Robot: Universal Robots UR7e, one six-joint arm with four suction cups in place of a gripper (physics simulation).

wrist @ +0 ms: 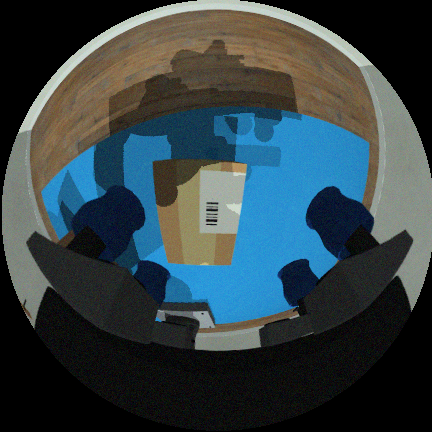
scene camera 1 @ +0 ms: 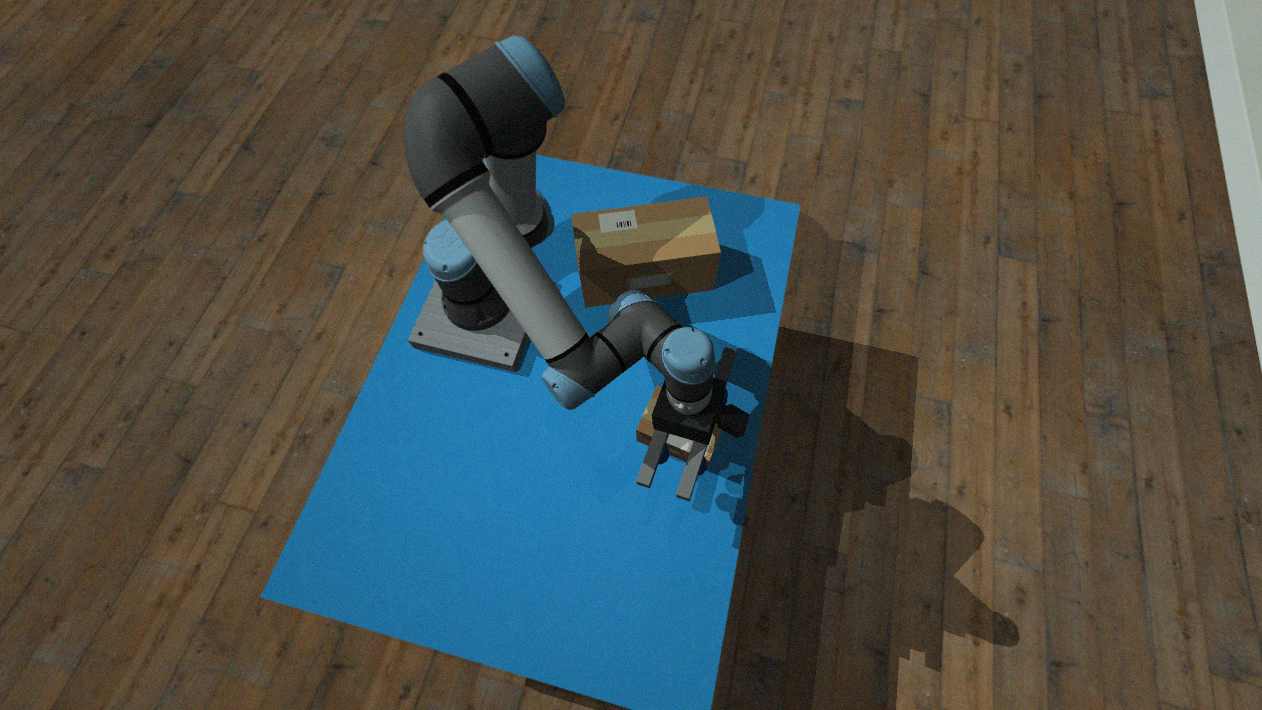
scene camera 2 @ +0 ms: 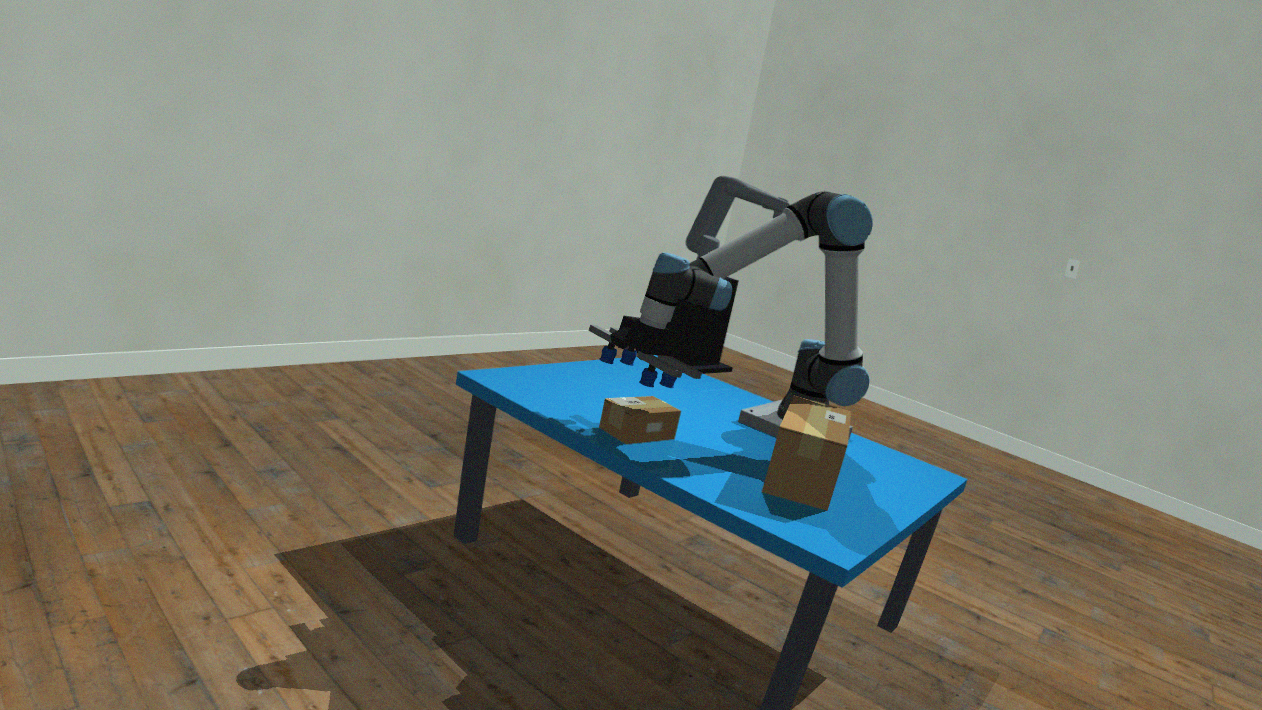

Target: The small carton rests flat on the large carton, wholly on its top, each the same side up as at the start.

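Seen in the pictures: end effector, tool point: (wrist: pixel 225 250) (scene camera 2: pixel 636 373); arm's base, origin of the base link: (wrist: pixel 182 321) (scene camera 1: pixel 477 301).
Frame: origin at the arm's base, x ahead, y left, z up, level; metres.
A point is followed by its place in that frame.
Observation:
The small carton (scene camera 1: pixel 645 433) @[z 0.037, x 0.467, y -0.174 m] (scene camera 2: pixel 628 420) @[z 0.019, x 0.608, y -0.089 m] (wrist: pixel 190 225) @[z 0.038, x 0.526, y -0.118 m] lies flat on the blue table, with a white barcode label on top. The large carton (scene camera 1: pixel 648 251) @[z 0.117, x 0.346, y 0.181 m] (scene camera 2: pixel 804 463) @[z 0.053, x 0.456, y 0.293 m] stands apart on the same table, closer to the arm's base, its label on top; I cannot make it out in the wrist view. My gripper (scene camera 1: pixel 683 434) @[z 0.108, x 0.546, y -0.155 m] (scene camera 2: pixel 638 367) @[z 0.108, x 0.546, y -0.155 m] (wrist: pixel 225 250) @[z 0.108, x 0.546, y -0.155 m], four dark blue suction cups under a black tool, is open and holds nothing. It hangs above the small carton, and a gap shows between cups and carton in scene camera 2. In scene camera 1 the tool hides part of the small carton.
The blue table (scene camera 1: pixel 494 529) @[z -0.037, x 0.247, y -0.439 m] (scene camera 2: pixel 520 375) @[z -0.037, x 0.566, y -0.562 m] carries both cartons and the arm's grey base plate (scene camera 1: pixel 463 349) @[z -0.001, x 0.025, y -0.120 m] (wrist: pixel 203 317) @[z -0.001, x 0.064, y -0.100 m]. The small carton is near one long table edge. The arm's forearm and wrist pass close to the large carton in scene camera 1. Wooden floor surrounds the table.

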